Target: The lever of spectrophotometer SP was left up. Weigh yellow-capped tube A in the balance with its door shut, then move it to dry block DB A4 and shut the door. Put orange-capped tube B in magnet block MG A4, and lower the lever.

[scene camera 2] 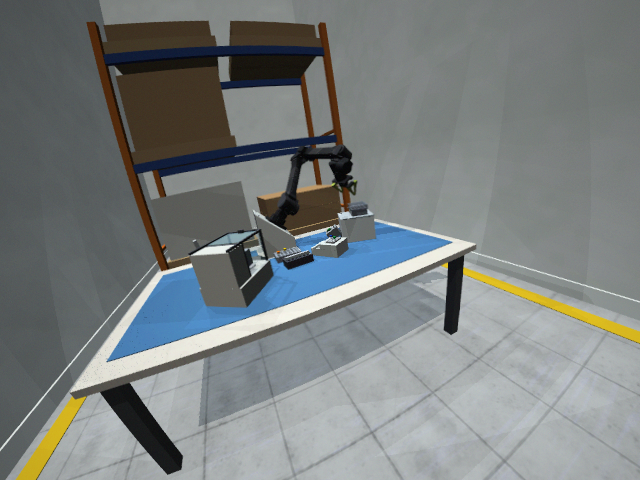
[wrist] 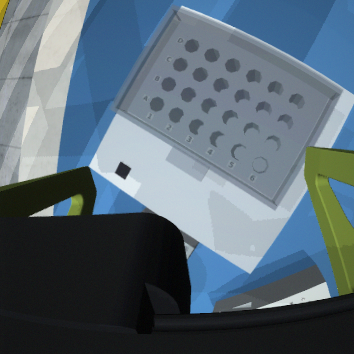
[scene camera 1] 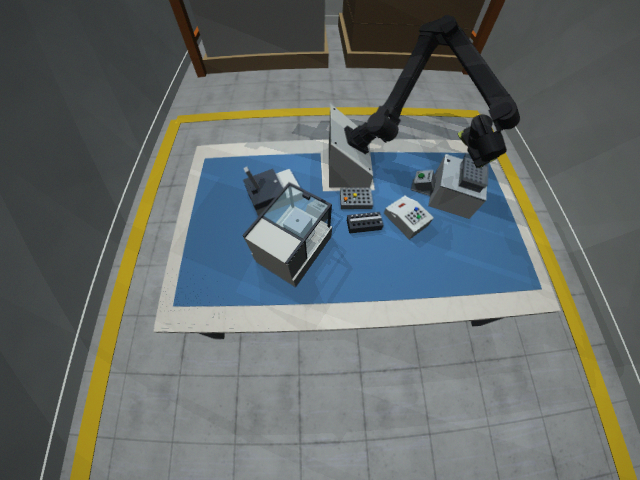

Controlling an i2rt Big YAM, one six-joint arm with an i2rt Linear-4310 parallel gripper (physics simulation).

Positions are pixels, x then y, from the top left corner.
Labels:
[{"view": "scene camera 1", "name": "lever unit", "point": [262,188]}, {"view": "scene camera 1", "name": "grey block device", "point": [460,188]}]

